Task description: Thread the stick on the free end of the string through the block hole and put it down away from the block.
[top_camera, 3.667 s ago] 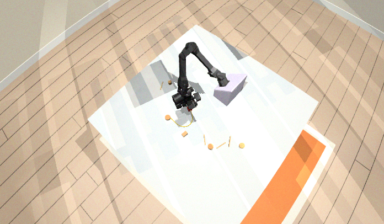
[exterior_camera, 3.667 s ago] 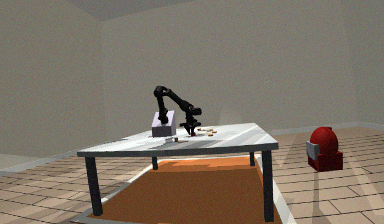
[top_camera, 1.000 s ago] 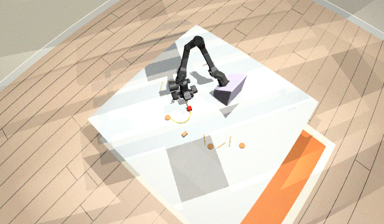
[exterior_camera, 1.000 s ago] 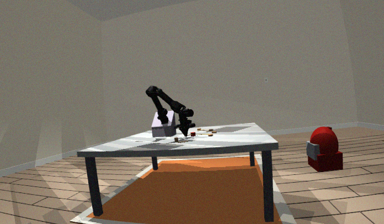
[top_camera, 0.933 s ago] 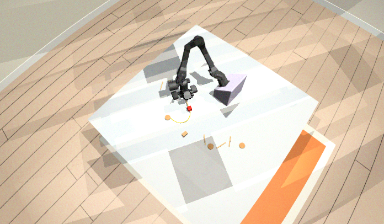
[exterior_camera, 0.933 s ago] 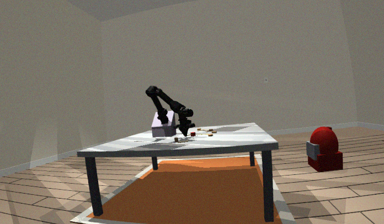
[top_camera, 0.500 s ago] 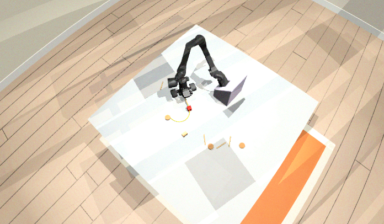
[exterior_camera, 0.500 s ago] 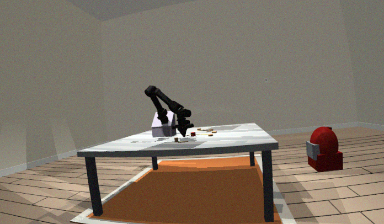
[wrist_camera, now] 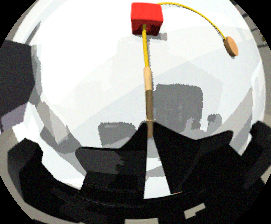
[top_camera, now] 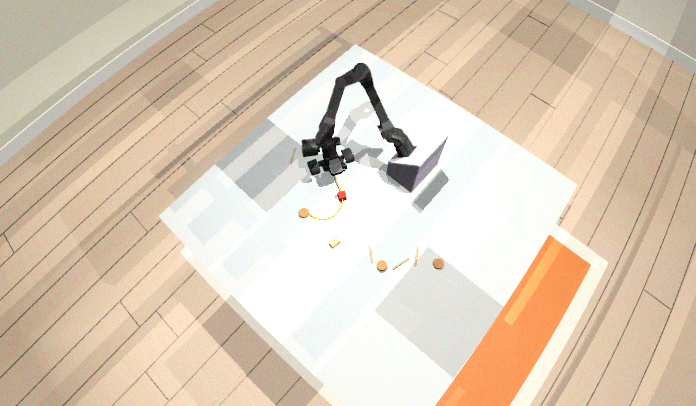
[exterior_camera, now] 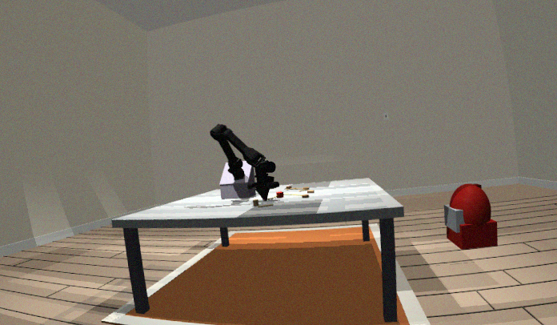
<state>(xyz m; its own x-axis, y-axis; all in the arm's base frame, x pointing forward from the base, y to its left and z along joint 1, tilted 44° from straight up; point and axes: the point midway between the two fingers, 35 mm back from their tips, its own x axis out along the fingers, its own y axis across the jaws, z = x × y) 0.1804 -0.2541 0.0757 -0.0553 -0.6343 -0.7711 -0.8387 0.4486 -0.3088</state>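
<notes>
Right now the thin wooden stick is 40 mm to the left of my gripper tip, 20 mm ahead of it and 10 mm above it. Also, from my gripper tip: red cube (100 mm to the left, 70 mm ahead, 10 mm above); then wooden spool (150 mm to the right, 20 mm behind, 20 mm above); then round wooden button (220 mm ahead, 20 mm to the left, 10 mm above).
</notes>
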